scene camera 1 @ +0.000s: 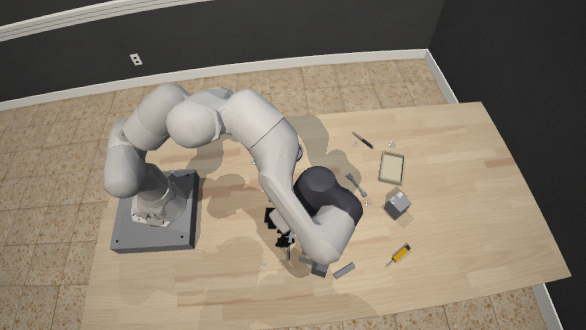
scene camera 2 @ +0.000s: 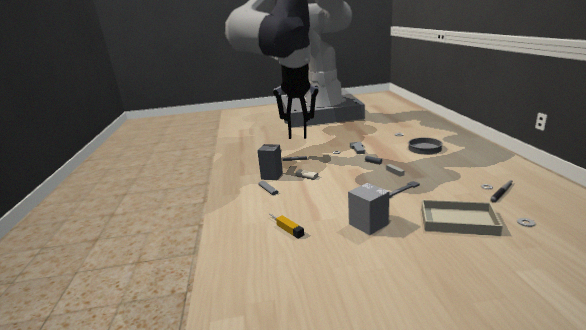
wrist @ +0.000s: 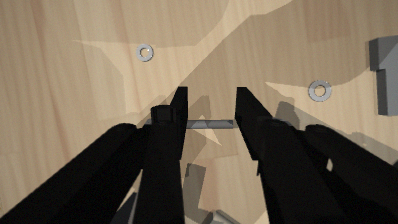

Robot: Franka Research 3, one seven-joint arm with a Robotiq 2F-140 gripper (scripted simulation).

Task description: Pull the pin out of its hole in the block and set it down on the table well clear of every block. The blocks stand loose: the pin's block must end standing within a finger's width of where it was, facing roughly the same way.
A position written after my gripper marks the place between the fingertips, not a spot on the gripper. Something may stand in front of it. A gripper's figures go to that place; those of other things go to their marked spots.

Scene:
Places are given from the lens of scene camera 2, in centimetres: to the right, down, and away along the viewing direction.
my gripper (scene camera 2: 297, 136): 2, -9, 117
dark grey block (scene camera 2: 269, 155): -6, -3, 101
lighter grey block (scene camera 2: 368, 205): 15, 8, 74
The marked spots on the dark grey block and the lighter grey block are 37 cm apart.

